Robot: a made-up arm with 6 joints.
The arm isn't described. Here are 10 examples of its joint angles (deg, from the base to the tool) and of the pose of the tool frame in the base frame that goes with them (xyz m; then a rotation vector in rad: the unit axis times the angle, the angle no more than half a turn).
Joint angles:
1: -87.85 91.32 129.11 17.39 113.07 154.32
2: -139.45 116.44 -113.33 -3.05 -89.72 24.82
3: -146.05 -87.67 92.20 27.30 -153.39 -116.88
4: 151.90 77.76 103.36 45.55 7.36 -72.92
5: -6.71 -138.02 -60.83 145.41 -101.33 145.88
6: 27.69 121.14 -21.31 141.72 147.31 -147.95
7: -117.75 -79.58 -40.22 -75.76 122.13 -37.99
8: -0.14 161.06 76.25 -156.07 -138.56 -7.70
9: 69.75 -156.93 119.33 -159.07 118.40 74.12
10: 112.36 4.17 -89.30 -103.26 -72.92 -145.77
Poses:
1: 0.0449 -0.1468 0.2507 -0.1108 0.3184 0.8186
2: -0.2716 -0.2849 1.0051 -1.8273 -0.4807 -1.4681
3: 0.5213 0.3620 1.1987 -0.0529 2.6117 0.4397
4: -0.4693 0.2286 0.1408 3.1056 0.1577 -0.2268
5: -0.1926 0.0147 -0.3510 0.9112 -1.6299 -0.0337
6: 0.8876 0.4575 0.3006 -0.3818 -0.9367 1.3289
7: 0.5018 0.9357 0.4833 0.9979 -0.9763 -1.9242
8: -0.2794 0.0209 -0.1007 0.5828 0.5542 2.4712
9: -0.1639 -0.5161 0.5588 2.7261 0.3405 -0.1247
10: 0.2008 -0.5814 1.2540 -0.8909 -1.2701 2.4069
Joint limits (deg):
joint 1: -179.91..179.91
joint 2: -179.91..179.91
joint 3: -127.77..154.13
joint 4: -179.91..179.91
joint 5: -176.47..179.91
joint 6: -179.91..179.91
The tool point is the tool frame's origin. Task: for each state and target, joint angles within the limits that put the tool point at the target. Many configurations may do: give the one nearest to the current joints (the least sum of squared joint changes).
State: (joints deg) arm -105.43 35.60 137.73 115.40 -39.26 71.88
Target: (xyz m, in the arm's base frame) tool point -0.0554 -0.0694 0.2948
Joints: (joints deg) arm -108.21 77.17 141.60 115.90 -34.42 73.00
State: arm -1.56 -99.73 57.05 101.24 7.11 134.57
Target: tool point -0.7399 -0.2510 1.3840
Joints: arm 20.62 -69.03 42.76 101.22 3.00 133.87
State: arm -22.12 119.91 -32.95 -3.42 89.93 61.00
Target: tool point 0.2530 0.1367 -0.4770
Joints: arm 19.82 169.44 -4.73 0.72 65.70 54.85
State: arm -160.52 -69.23 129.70 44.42 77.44 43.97
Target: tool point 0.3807 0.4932 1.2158
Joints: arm -122.56 -91.06 87.63 46.82 73.34 43.72
